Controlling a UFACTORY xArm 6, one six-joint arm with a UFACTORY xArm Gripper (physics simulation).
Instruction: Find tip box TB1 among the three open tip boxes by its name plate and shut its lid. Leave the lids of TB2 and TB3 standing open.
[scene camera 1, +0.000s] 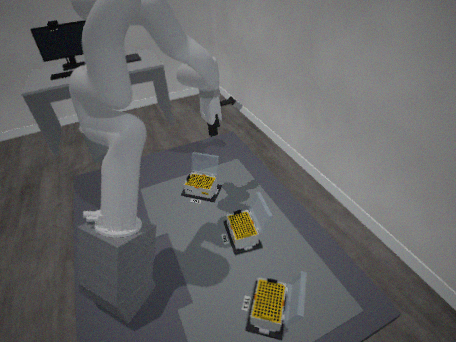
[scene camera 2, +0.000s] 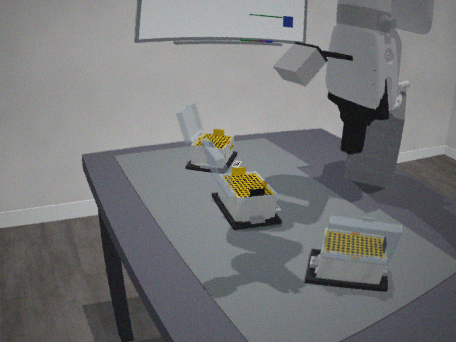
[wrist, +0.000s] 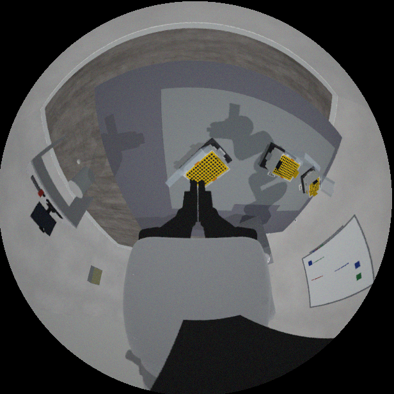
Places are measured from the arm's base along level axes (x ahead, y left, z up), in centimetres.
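Pixels of known places: gripper, between the fingertips: (scene camera 1: 213, 134) (scene camera 2: 351, 151); arm's base, origin of its link: (scene camera 1: 118, 225).
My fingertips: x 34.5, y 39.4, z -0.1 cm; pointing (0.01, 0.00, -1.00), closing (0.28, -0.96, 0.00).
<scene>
For each thing: its top centre in the pictures, then the offset to it from my fingertips. Level surfaces: height alone.
- middle box, centre of its top: (scene camera 2: 247, 177) (scene camera 1: 242, 221) dx +3.1, dy -32.5, dz -17.5 cm
- third box, centre of its top: (scene camera 2: 213, 135) (scene camera 1: 269, 297) dx +3.4, dy -61.1, dz -17.5 cm
- grey mat, height of its surface: dz -24.9 cm
- dark table, height of its surface: dz -25.3 cm
Three tip boxes with yellow racks and clear raised lids stand on dark bases. The box farthest in scene camera 1 (scene camera 1: 201, 182) is at front right in scene camera 2 (scene camera 2: 354, 245) and nearest in the wrist view (wrist: 207, 168). The middle box (scene camera 1: 243, 226) (scene camera 2: 248, 187) (wrist: 286, 167) stands beside it. The third box (scene camera 1: 269, 301) (scene camera 2: 215, 142) (wrist: 313, 187) is nearest in scene camera 1. White name plates (scene camera 1: 195, 201) (scene camera 1: 225, 239) (scene camera 1: 246, 303) lie beside them, too blurred to tell which is TB1. My gripper (scene camera 1: 213, 134) (scene camera 2: 351, 151) (wrist: 197, 189) is shut, empty, above the table.
The boxes stand on a grey mat (scene camera 1: 210, 252) (scene camera 2: 170, 200) on the dark table (scene camera 2: 120, 230). The arm's pedestal (scene camera 1: 117, 270) stands beside the mat. A desk with a monitor (scene camera 1: 57, 42) is behind the arm in scene camera 1. A whiteboard (scene camera 2: 215, 22) (wrist: 337, 265) hangs on the wall.
</scene>
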